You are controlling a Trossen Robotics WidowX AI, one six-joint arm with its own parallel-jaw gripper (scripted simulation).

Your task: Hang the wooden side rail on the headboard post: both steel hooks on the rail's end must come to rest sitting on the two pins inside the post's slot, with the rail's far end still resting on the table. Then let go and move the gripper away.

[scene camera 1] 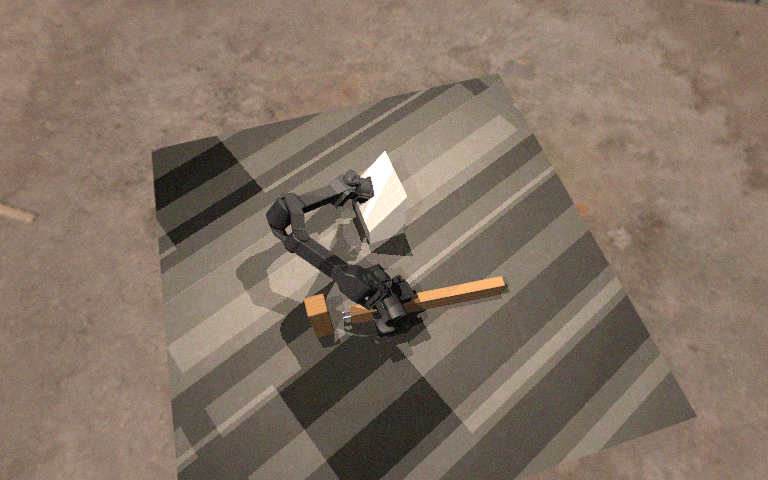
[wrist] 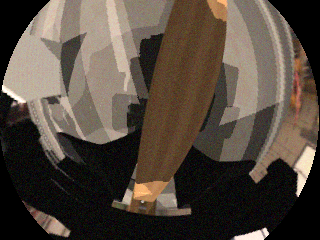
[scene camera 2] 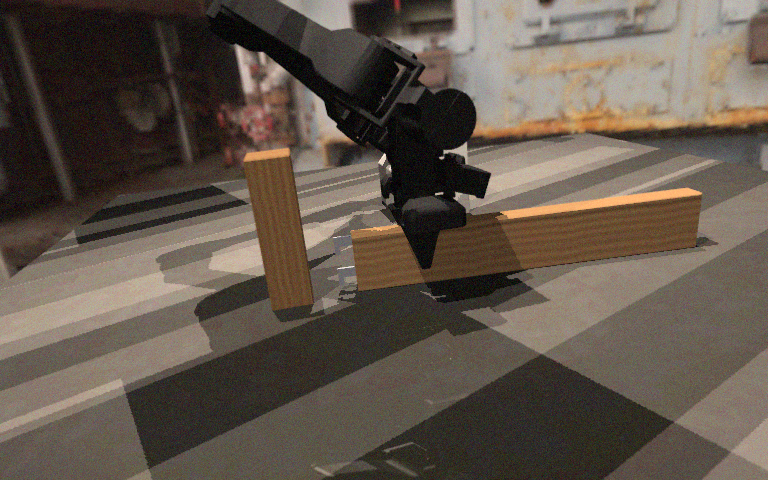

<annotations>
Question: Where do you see a wooden side rail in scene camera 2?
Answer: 513, 240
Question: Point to a wooden side rail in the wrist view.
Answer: At 188, 64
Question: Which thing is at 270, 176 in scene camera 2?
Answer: A headboard post.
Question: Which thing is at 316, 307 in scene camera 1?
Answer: A headboard post.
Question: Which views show the gripper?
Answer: Scene camera 1, the wrist view and scene camera 2: all of them.
</annotations>
